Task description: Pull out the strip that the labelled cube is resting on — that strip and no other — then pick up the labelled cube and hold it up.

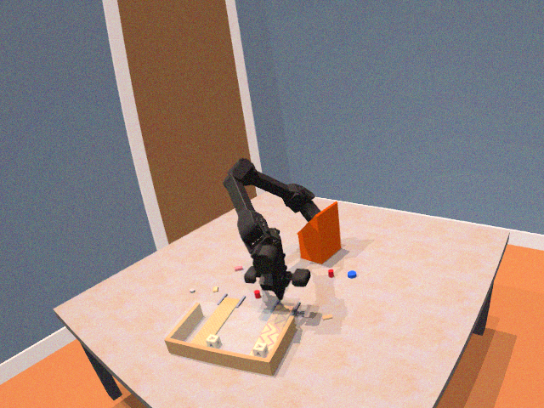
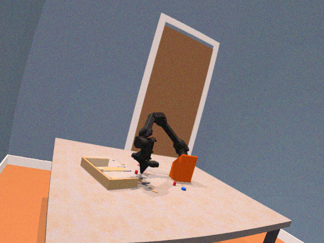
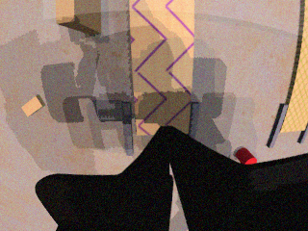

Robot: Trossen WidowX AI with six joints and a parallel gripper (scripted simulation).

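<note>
Now: the strip 90 mm ahead of my gripper tip, 50 mm below it and 20 mm to the left of it. Also, from my gripper tip: pink piece 300 mm to the right, 150 mm behind, 50 mm below; then blue disc 260 mm behind, 110 mm to the left, 50 mm below.
</note>
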